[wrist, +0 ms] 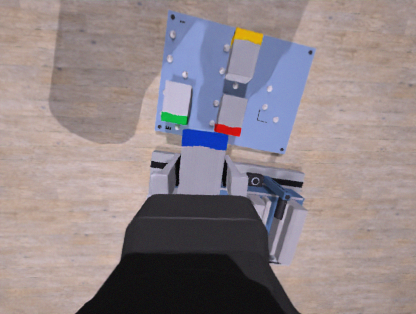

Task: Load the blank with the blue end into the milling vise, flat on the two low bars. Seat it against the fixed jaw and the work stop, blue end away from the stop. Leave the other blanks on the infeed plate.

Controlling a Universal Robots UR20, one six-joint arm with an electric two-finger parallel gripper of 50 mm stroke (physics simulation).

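Observation:
The blank with the blue end [203, 162] is held between the two fingers of my gripper [201, 163], its blue end pointing to the top of the view. My gripper is shut on it and holds it above the milling vise [290, 232]. The vise shows partly below and to the right, with a light jaw block at the right, a blue body and a long light bar with a black strip at its top. The gripper body hides much of the vise, including most of the low bars. I cannot tell which part is the work stop.
The blue infeed plate [295, 75] lies beyond the vise, with small pale pins. On it are a blank with a yellow end [244, 57], a blank with a red end [232, 112] and a blank with a green end [176, 100]. A dark handle [275, 187] sits on the vise.

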